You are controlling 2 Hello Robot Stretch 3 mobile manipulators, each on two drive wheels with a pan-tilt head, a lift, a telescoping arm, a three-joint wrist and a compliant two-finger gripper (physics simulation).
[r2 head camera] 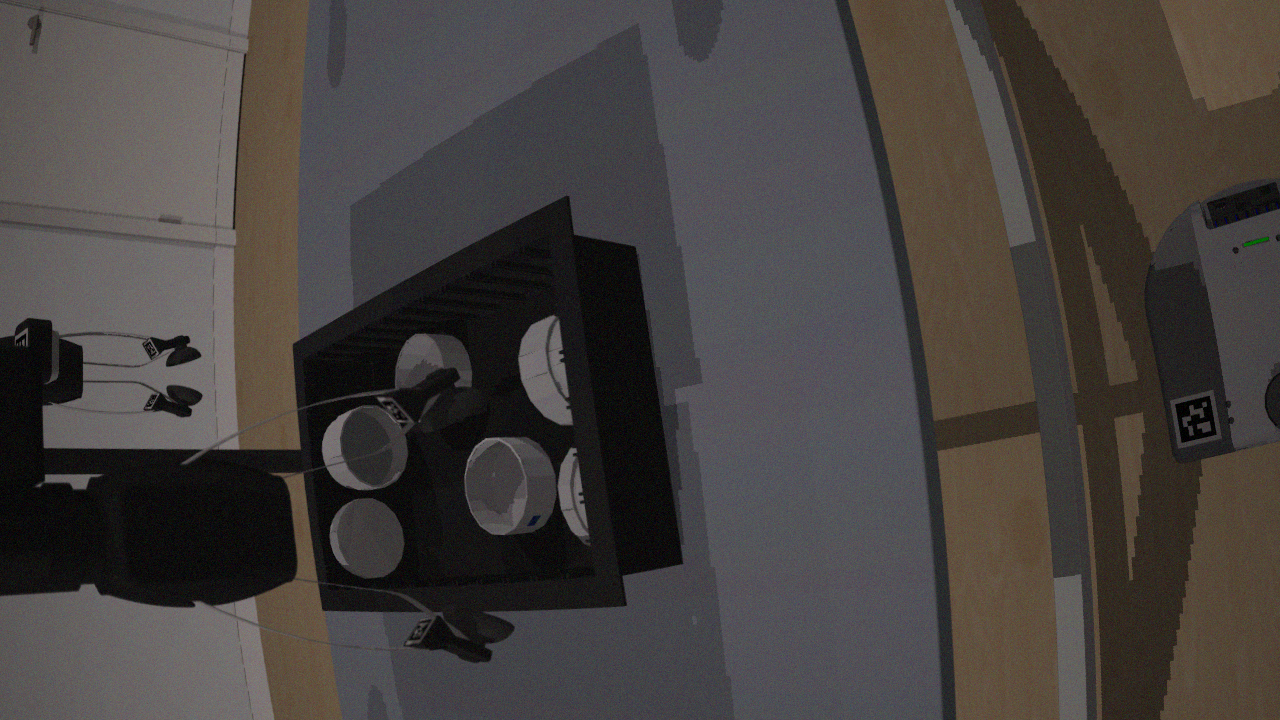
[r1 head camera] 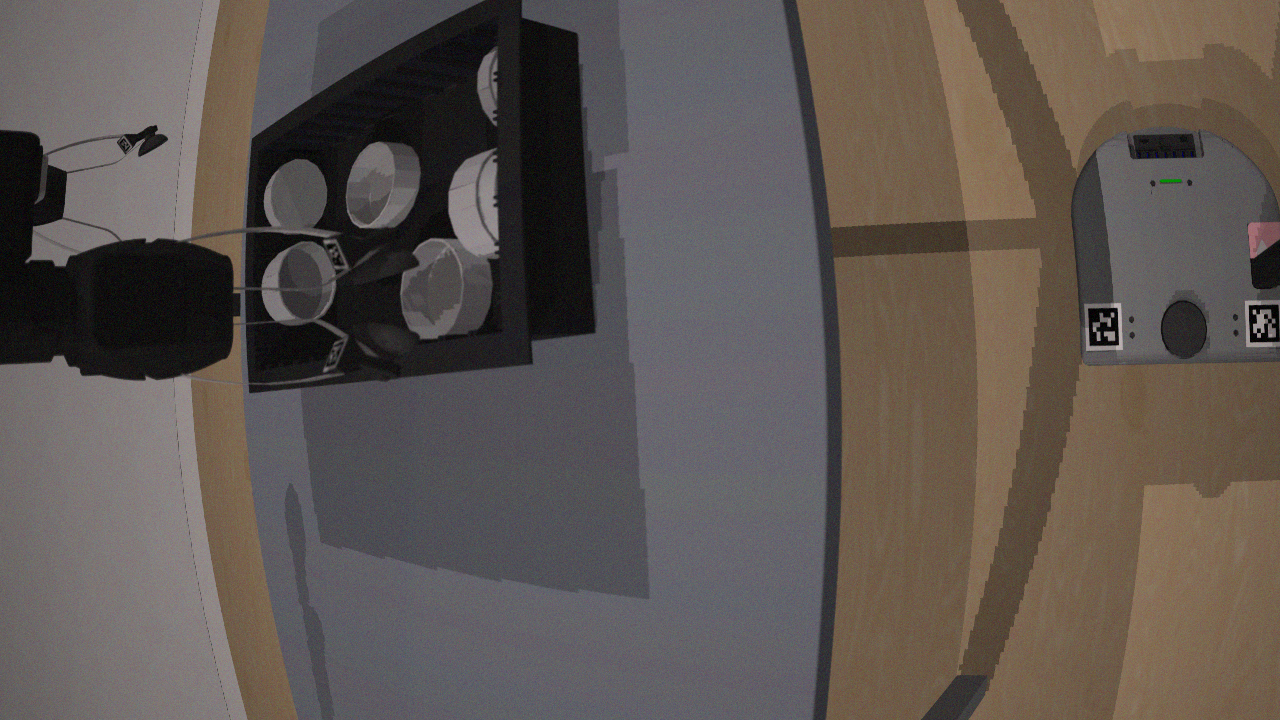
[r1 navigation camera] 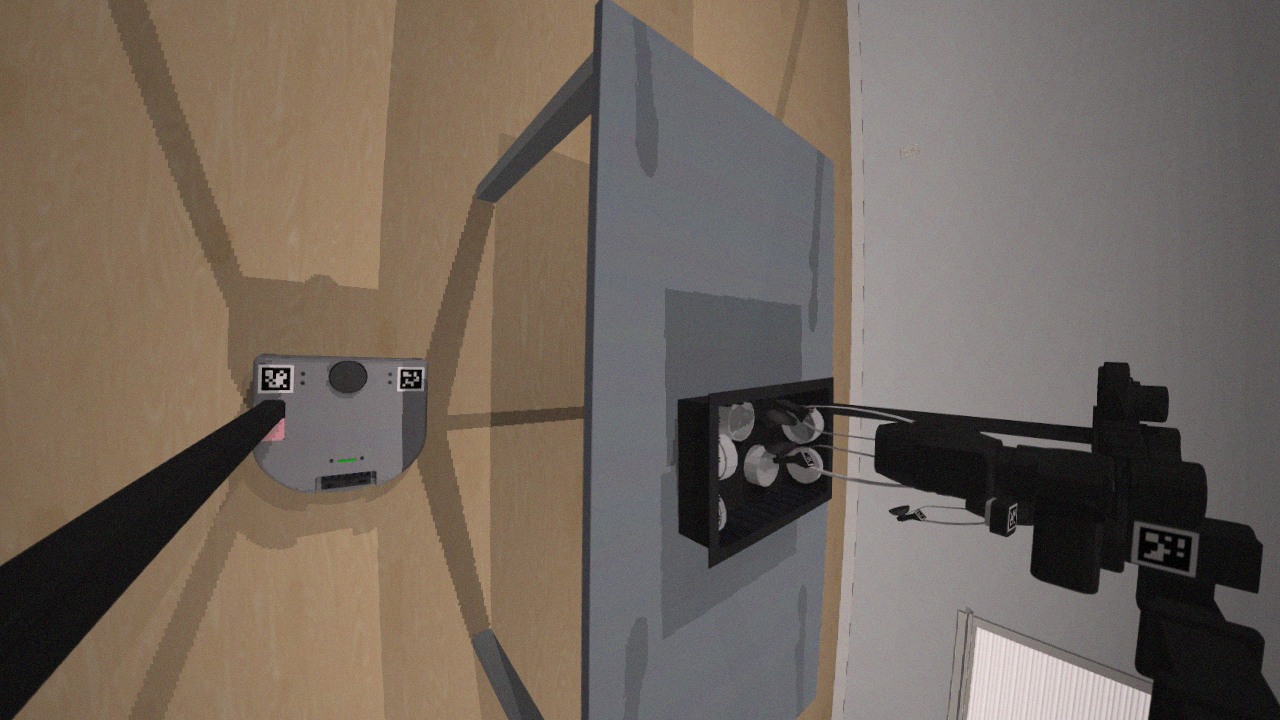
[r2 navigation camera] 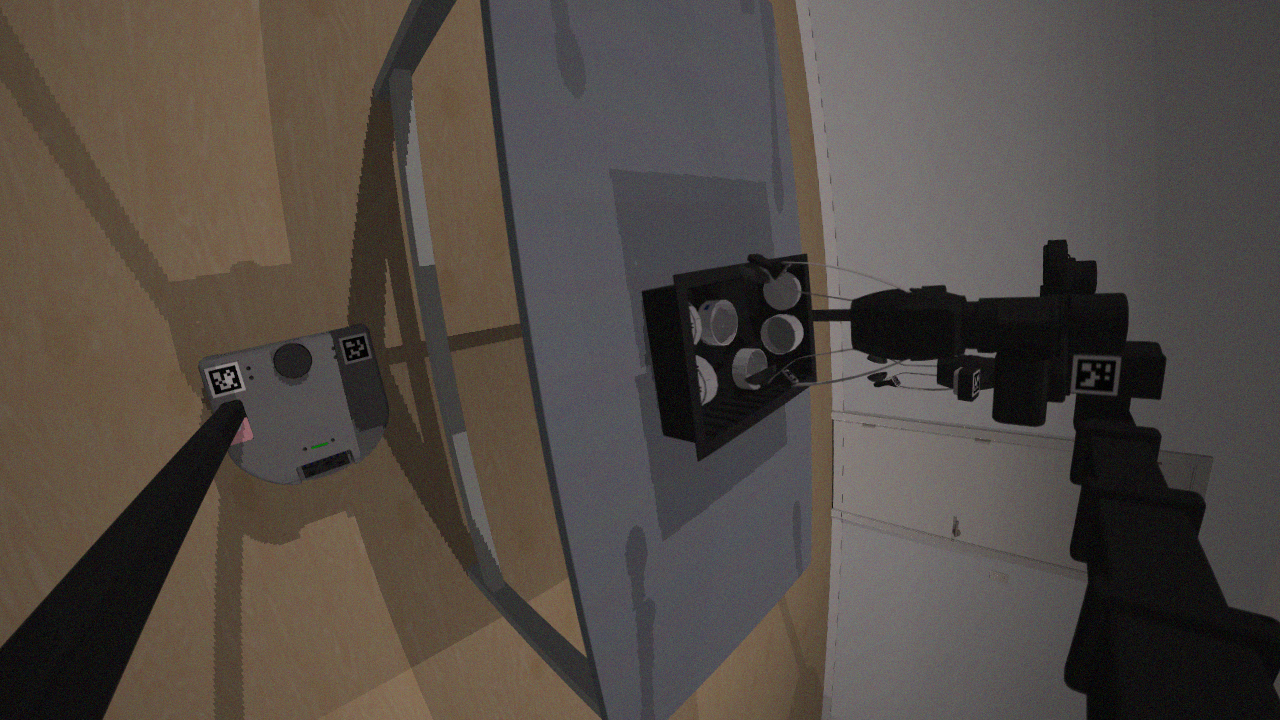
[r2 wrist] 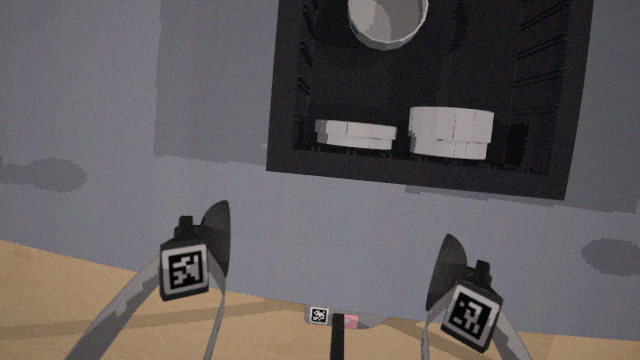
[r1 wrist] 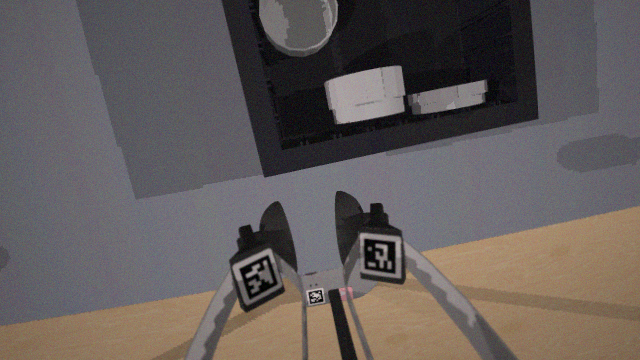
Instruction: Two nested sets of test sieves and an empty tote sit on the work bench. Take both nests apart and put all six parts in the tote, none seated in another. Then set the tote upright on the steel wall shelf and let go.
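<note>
The black tote (r1 head camera: 517, 295) (r1 navigation camera: 693, 465) (r1 wrist: 400, 136) (r2 head camera: 640, 402) (r2 navigation camera: 671, 367) (r2 wrist: 400, 172) stands upright on the grey bench (r1 head camera: 716, 358) (r1 navigation camera: 698, 223) (r2 head camera: 787, 358) (r2 navigation camera: 572, 268). Several white round sieve parts lie apart inside, among them a deep ring (r1 head camera: 445, 288) (r2 head camera: 510, 486), a shallow disc (r1 head camera: 295, 195) (r2 head camera: 366, 537) and a cup (r1 head camera: 383, 185) (r2 head camera: 433, 367). None visibly sits in another. r1's gripper (r1 head camera: 386, 302) (r1 navigation camera: 787, 437) (r1 wrist: 315, 225) is open, moderately apart and empty, above the bench by the tote's end. r2's gripper (r2 head camera: 474, 519) (r2 navigation camera: 765, 320) (r2 wrist: 335, 250) is wide open and empty, above the opposite end. The wall shelf does not show.
Each robot's base (r1 head camera: 1181, 250) (r1 navigation camera: 340, 420) (r2 head camera: 1226, 340) (r2 navigation camera: 295, 402) stands on the wooden floor beside the bench. The other robot's gripper shows beyond the tote in both head views. A pale wall (r1 navigation camera: 1056, 223) (r2 navigation camera: 966, 161) rises behind the arms.
</note>
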